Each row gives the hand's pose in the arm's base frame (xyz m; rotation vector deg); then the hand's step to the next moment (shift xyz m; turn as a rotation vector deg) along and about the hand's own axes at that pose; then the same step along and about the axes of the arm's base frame.
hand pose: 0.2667 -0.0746 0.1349 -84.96 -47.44 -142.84
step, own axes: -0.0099 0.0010 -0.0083 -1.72 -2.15 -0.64
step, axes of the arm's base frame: -0.0010 -0.0067 -0.0110 -0.42 1.20 -2.53
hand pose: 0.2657 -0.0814 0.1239 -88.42 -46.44 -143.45
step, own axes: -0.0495 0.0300 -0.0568 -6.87 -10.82 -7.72
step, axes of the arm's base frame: -0.0114 -0.0626 -0.0503 -6.59 4.21 -12.76
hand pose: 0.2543 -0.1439 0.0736 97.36 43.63 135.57
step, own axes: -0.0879 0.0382 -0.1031 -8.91 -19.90 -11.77
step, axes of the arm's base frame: -0.0561 -0.1002 -0.0814 -11.22 9.96 -19.72
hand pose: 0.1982 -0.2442 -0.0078 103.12 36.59 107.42
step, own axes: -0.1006 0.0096 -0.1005 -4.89 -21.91 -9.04
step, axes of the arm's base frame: -0.0968 -0.0712 -0.0766 -8.62 14.06 -17.71
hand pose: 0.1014 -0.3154 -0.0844 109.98 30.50 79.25
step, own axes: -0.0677 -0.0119 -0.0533 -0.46 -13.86 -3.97
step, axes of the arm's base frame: -0.0724 -0.0220 -0.0429 -2.91 10.16 -9.82
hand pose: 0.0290 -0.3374 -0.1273 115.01 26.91 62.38
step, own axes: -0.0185 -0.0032 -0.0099 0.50 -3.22 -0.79
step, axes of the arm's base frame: -0.0184 -0.0051 -0.0092 -0.22 2.68 -2.00
